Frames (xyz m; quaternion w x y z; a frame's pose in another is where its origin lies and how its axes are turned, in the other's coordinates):
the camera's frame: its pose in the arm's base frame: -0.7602 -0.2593 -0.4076 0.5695 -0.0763 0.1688 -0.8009
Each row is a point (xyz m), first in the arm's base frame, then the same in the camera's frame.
Working: the arm's base frame: its pose in the camera's frame: -0.5300 0.4519 0.5711 0.5695 0.0763 -0.1688 0.8009

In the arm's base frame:
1: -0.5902 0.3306 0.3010
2: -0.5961 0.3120 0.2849
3: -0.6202 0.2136 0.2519
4: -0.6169 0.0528 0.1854
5: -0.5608 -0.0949 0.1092
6: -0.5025 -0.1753 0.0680
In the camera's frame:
1: -0.6607 -0.2761 0.6052
2: -0.6401 -0.2701 0.5918
3: -0.5373 -0.2507 0.5715
4: -0.3829 -0.1767 0.5401
5: -0.2581 -0.0563 0.5139
6: -0.1996 0.0338 0.5086

